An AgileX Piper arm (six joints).
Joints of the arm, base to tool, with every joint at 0 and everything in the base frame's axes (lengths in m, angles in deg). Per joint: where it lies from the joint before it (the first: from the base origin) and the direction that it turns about. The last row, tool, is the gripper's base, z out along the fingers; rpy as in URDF.
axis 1: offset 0 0 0.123 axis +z
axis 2: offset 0 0 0 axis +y
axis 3: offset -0.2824 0 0.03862 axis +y
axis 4: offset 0.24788 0 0.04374 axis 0.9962 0 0.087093
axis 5: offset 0 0 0 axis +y
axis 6: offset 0.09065 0 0.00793 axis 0.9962 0 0.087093
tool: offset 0 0 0 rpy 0 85.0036 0
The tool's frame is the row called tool.
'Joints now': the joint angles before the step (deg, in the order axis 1, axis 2, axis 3, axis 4, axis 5, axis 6). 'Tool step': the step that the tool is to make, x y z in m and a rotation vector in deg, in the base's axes. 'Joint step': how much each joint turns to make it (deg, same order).
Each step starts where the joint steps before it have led.
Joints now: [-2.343, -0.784, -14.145, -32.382, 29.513, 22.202]
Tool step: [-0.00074, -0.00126, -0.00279, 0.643, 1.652, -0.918]
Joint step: [-0.005, 0.001, -0.001, 0.236, 1.981, -0.007]
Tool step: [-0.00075, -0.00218, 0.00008, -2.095, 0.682, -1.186]
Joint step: [0.001, 0.002, 0.000, -2.402, 0.712, 0.004]
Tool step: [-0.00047, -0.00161, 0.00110, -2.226, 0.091, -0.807]
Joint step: [0.001, -0.002, 0.000, -2.368, 0.002, -0.002]
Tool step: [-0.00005, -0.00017, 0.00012, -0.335, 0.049, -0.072]
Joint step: [0.005, 0.000, 0.000, -0.255, 0.003, -0.103]
